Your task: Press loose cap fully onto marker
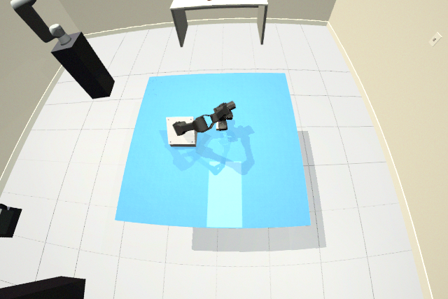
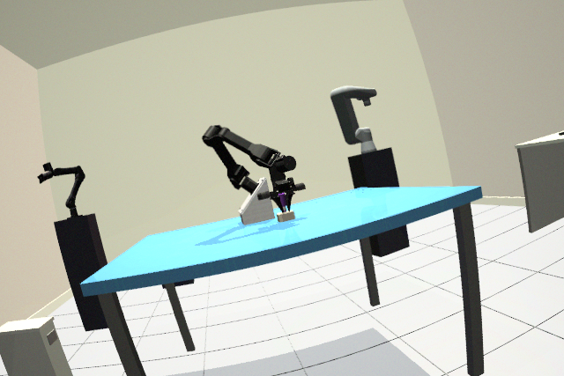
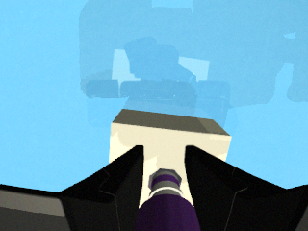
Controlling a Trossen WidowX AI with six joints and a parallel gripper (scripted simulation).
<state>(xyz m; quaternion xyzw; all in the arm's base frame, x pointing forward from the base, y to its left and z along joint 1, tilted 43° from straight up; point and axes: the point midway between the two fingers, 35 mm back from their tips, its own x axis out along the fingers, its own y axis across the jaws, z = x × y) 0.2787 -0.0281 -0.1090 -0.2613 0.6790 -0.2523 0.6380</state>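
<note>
The marker cap is 2 cm behind my gripper tip and 5 cm above it. From my gripper tip the other things lie so: holder block (2 cm behind, 2 cm below).
</note>
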